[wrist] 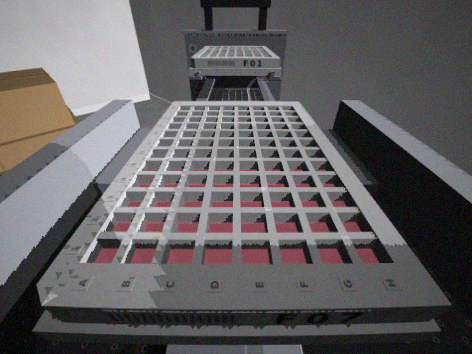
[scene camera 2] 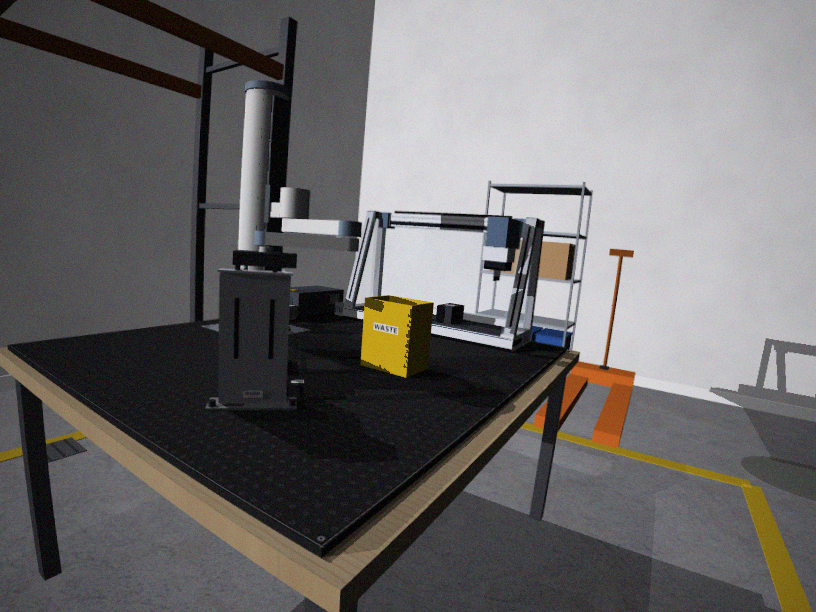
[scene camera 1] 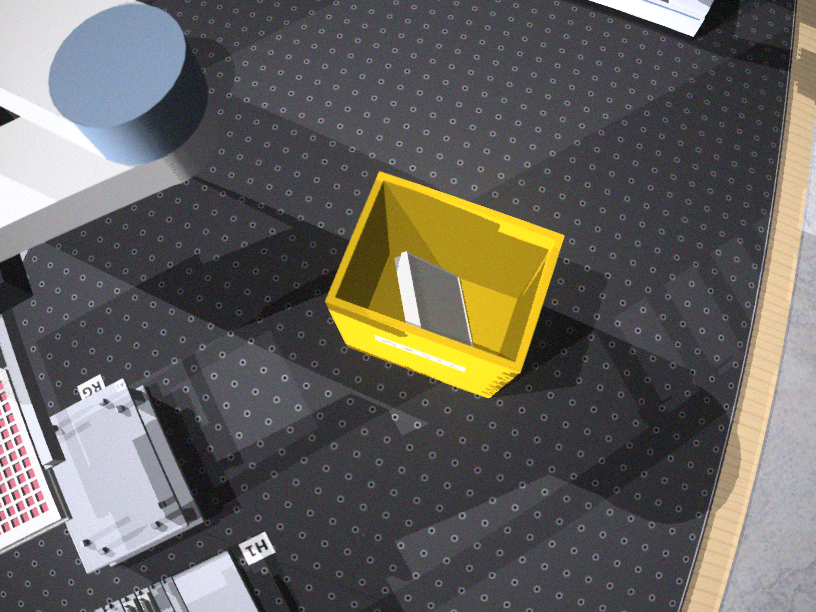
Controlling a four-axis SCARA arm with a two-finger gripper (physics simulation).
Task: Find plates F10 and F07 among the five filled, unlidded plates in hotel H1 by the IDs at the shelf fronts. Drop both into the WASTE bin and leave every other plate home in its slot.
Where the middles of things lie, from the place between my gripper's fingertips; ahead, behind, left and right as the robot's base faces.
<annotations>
Now: hand 2 cm to the right of the plate F07 (wrist: 233, 219), 2 cm past it and 1 cm above it. From my hand the other things lie so: RG stand (scene camera 1: 112, 479): 20 cm below, 1 cm to the left, 1 cm behind; plate F01 (wrist: 211, 60): 13 cm ahead, 12 cm to the right, 1 cm above; hotel H1 (wrist: 276, 43): 19 cm ahead, 17 cm to the right, 11 cm below.
</annotations>
